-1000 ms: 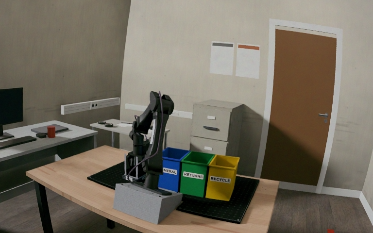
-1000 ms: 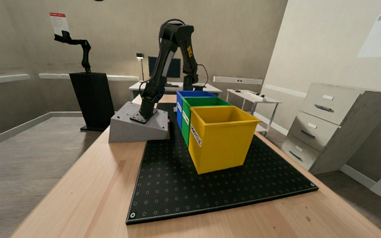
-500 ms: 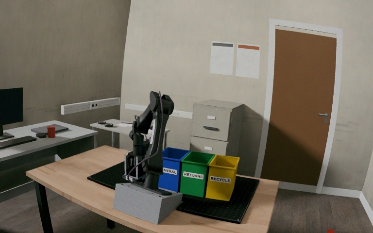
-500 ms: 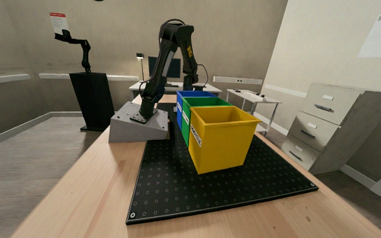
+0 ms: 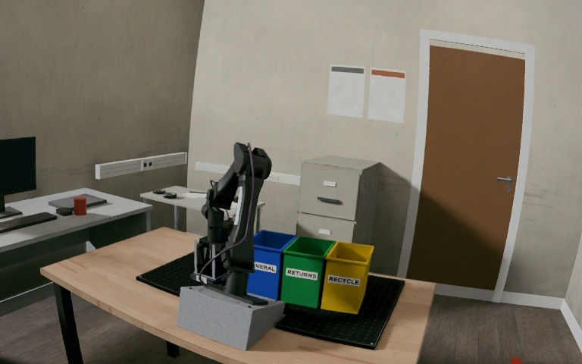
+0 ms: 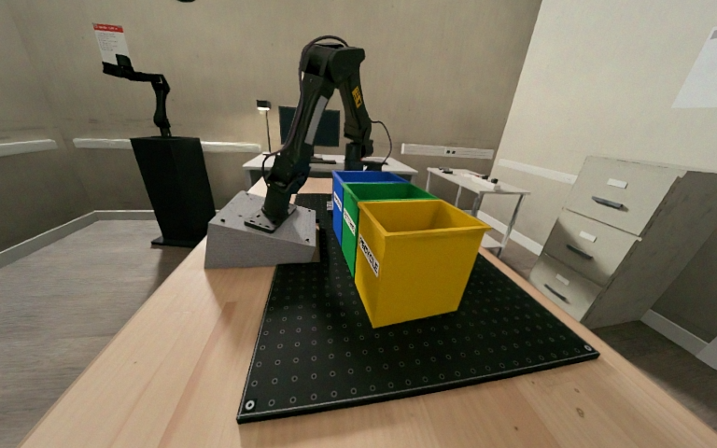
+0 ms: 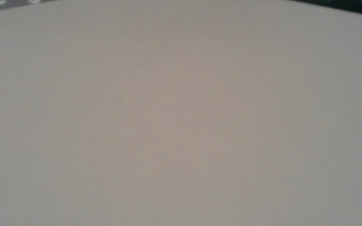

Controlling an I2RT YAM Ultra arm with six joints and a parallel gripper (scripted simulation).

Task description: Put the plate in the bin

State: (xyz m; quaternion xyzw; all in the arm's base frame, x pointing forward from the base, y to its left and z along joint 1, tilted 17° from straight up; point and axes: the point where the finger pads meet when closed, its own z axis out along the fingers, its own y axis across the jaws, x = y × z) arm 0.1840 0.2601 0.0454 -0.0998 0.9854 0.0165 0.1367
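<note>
My gripper is now right at the black 96-well plate. Round my hand: green returns bin (320 mm to the right, 100 mm ahead, 40 mm above); yellow recycle bin (450 mm to the right, 150 mm ahead, 40 mm above); blue bin (200 mm to the right, 60 mm ahead, 40 mm above).
</note>
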